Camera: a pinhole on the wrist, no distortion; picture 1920 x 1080 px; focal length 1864.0 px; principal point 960.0 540.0 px. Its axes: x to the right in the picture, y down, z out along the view. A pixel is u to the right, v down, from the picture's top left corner.
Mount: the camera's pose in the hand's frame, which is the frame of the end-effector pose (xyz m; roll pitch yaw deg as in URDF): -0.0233 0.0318 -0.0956 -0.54 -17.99 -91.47
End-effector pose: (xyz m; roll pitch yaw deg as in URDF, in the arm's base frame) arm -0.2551 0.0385 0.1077 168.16 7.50 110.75
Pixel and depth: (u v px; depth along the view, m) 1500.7 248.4 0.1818
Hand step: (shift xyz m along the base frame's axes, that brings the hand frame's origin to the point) 0.0747 -0.0363 -0.0767
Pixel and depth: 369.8 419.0 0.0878
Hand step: 0.0819 0.0079 0.0409
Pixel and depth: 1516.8 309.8 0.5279
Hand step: 0.1795 -0.0811 -0.4219
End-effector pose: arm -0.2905 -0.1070 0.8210 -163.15 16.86 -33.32
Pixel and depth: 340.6 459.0 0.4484
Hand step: -0.2320 -0.1064 -0.3386
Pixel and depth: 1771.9 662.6 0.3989
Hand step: -0.0134 0.1385 -0.3074
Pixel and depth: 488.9 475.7 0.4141
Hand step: -0.1962 -0.0759 -0.3076
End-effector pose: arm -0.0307 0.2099 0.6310 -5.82 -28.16 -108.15
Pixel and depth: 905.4 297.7 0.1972
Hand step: 0.1264 0.0403 0.0490
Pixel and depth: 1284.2 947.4 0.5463
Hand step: 0.1805 0.0631 0.4358
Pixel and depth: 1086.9 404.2 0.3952
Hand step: 0.2027 0.1123 0.2201
